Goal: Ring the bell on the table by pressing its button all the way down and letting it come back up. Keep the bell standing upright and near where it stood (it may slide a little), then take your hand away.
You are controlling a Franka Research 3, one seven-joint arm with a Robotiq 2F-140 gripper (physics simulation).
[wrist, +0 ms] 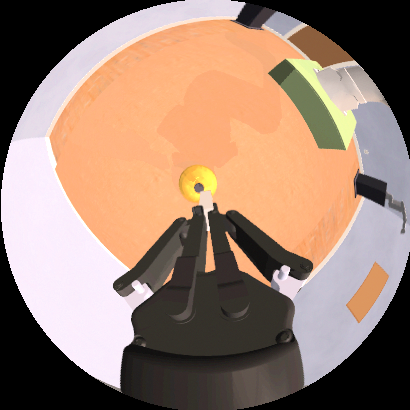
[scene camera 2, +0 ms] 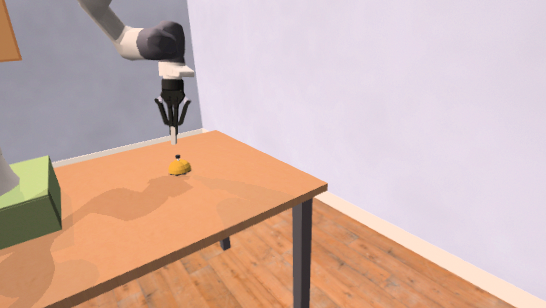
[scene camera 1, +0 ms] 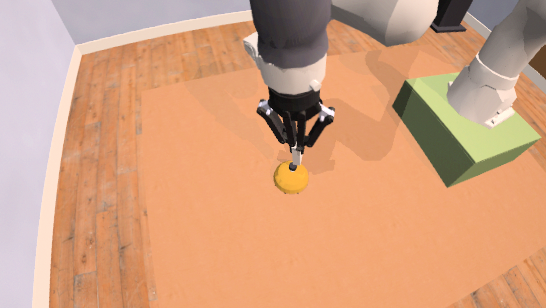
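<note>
The yellow dome bell [scene camera 1: 291, 181] [scene camera 2: 179, 167] [wrist: 192, 176] stands upright on the table [scene camera 1: 225, 240] [scene camera 2: 250, 180]. Its small dark button [scene camera 1: 293, 167] [scene camera 2: 178, 157] [wrist: 199, 187] sticks up from the top of the dome. My gripper [scene camera 1: 297, 156] [scene camera 2: 173, 136] [wrist: 206, 198] is shut, with its light fingertips together and nothing between them. In the second scene view the tips are above the button with a visible gap, slightly to its left. In the wrist view the tips lie beside the button, to its lower right, and cover a little of the dome.
A green block [scene camera 1: 480, 130] [scene camera 2: 30, 215] [wrist: 315, 110] carries the arm's base, to the right of the bell in the first scene view and to its left in the second. The table's corner [scene camera 2: 326, 187] and a pale wall [scene camera 2: 400, 100] are to the right in the second scene view.
</note>
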